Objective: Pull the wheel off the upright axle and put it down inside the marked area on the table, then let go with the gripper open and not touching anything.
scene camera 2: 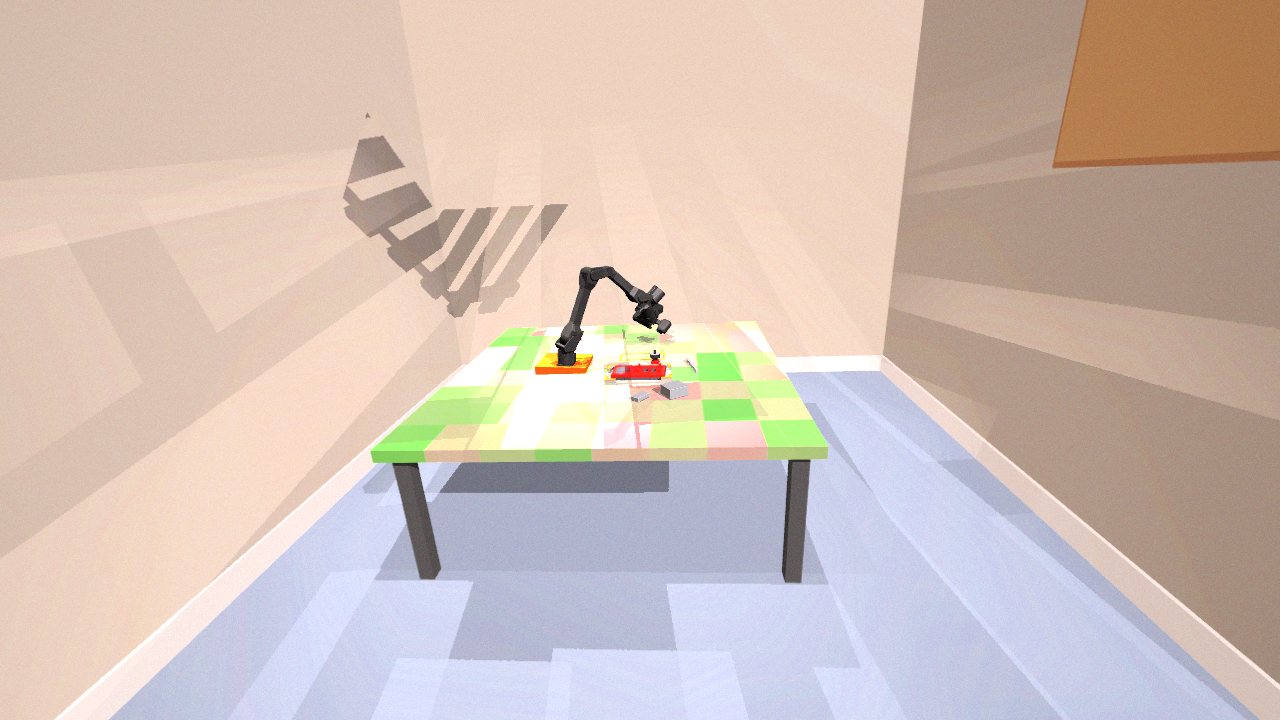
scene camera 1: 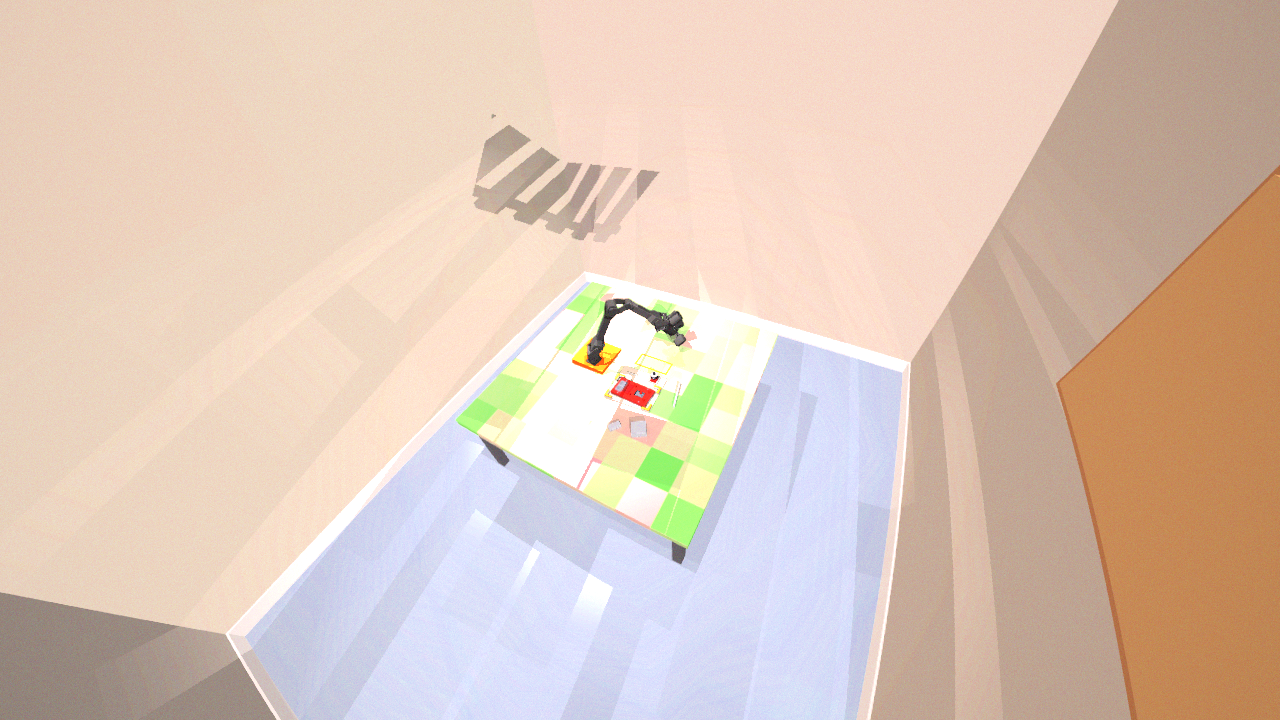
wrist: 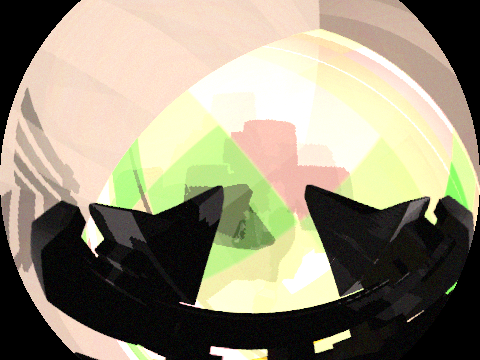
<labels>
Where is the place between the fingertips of my gripper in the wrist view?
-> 265,191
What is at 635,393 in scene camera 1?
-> A red base plate.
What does my gripper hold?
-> Nothing.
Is my gripper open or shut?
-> Open.
</labels>
